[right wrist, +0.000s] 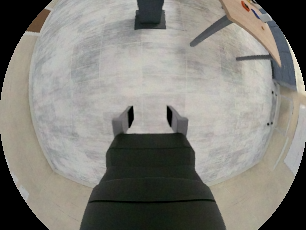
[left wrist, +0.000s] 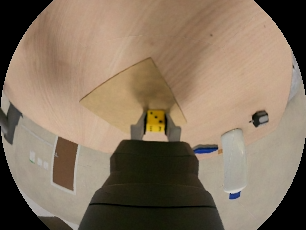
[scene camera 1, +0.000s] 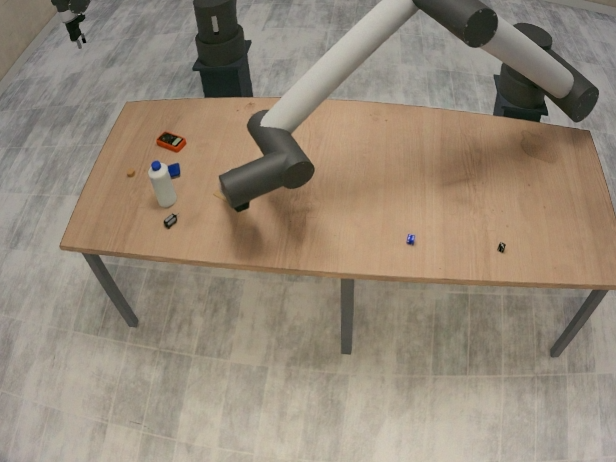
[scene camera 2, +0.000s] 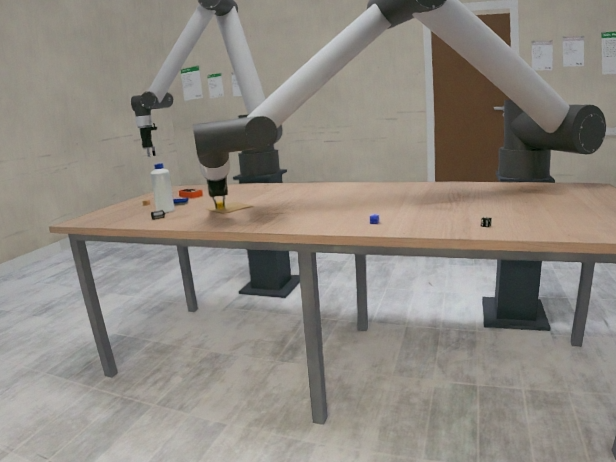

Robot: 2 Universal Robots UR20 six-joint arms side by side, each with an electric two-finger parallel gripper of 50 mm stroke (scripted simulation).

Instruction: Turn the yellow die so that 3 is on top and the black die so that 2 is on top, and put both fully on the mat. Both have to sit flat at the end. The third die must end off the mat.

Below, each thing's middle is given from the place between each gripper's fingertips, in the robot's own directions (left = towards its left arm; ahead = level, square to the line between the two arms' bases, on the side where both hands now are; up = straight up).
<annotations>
I see the tan mat (left wrist: 120, 100) 30 mm behind my left hand, 20 mm to the left of it and 20 mm below it. Also, from my left hand: white bottle (scene camera 1: 159, 175): 60 mm ahead, 240 mm to the right, 70 mm above.
I see the white bottle 87 cm ahead of my right hand, 95 cm to the left of it and 7 cm below it. Also, from my right hand: tan mat: 78 cm ahead, 122 cm to the left, 16 cm below.
</annotations>
